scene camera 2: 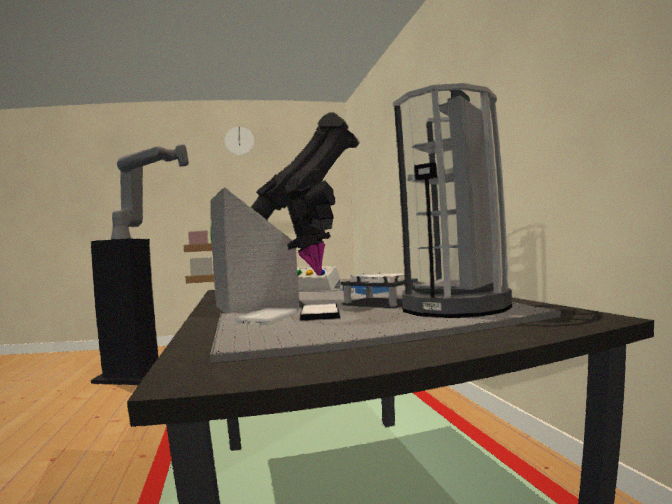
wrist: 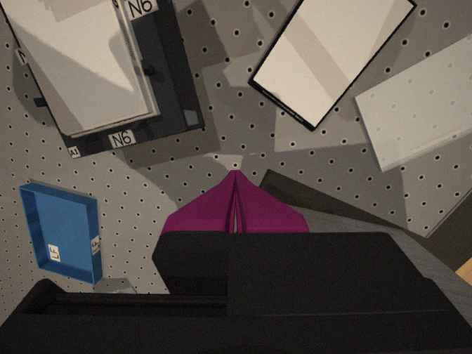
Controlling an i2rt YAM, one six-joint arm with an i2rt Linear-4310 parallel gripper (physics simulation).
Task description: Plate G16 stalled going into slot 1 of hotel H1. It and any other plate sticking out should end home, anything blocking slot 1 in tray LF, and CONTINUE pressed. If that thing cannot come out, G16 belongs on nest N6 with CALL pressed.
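My gripper [scene camera 2: 319,272] [wrist: 235,177] is shut, its magenta fingertips together with no object between them, pointing down above the pegboard. A whitish plate [scene camera 2: 374,278] [wrist: 95,70] rests on the dark nest N6 [scene camera 2: 392,296] [wrist: 175,85], up and left of my fingers in the wrist view; its label is mostly cut off. Blue tray LF [scene camera 2: 371,290] [wrist: 91,225] is empty, at left in the wrist view. The hotel [scene camera 2: 472,200] stands at right in the scene view, with several shelves; its slot labels and any blockage are unreadable. The button box [scene camera 2: 325,282] lies behind my fingertips there.
A black-edged white block [scene camera 2: 320,310] [wrist: 332,60] and a translucent flat plate [scene camera 2: 267,315] [wrist: 420,102] lie on the pegboard [scene camera 2: 293,339]. A grey wedge-shaped wall [scene camera 2: 255,265] stands left of my arm. A dark post with a small frame [scene camera 2: 428,233] stands at the hotel's front.
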